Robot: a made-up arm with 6 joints.
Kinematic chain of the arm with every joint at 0, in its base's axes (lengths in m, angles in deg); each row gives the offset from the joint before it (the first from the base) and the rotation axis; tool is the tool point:
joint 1: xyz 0 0 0.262 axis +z
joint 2: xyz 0 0 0 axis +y
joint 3: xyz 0 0 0.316 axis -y
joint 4: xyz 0 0 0 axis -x
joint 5: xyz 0.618 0 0 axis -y
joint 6: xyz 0 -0.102 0 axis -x
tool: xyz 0 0 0
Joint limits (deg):
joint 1: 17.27..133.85
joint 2: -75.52..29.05
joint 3: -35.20..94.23
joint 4: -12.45..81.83
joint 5: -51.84..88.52
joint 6: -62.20..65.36
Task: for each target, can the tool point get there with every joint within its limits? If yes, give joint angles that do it. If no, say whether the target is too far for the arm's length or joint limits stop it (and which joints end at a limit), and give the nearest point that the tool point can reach.
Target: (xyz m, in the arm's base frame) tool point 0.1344 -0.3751 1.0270
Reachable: yes | joints 96.09 -60.41 36.35 23.07 -26.76 6.48
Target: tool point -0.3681 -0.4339 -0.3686
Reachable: no: joint limits stop it (at a limit: joint 2, joint 3, joint 4) | nearest point -0.6030 -0.7108 0.3516 | short by 0.807 m
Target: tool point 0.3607 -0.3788 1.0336
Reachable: yes | joints 125.04 -44.72 67.52 40.24 23.43 29.07
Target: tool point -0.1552 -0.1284 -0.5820
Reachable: no: joint limits stop it (at a limit: joint 1, joint 2, joint 3, joint 4) | nearest point -0.2068 0.3590 -0.0279 | short by 0.740 m
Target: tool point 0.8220 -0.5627 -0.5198
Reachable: no: too far | nearest point 0.4285 0.0266 -0.0207 | short by 0.867 m
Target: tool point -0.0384 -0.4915 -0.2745
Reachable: no: joint limits stop it (at a limit: joint 1, joint 2, joint 3, joint 4) | nearest point 0.4136 0.0243 -0.0279 | short by 0.729 m
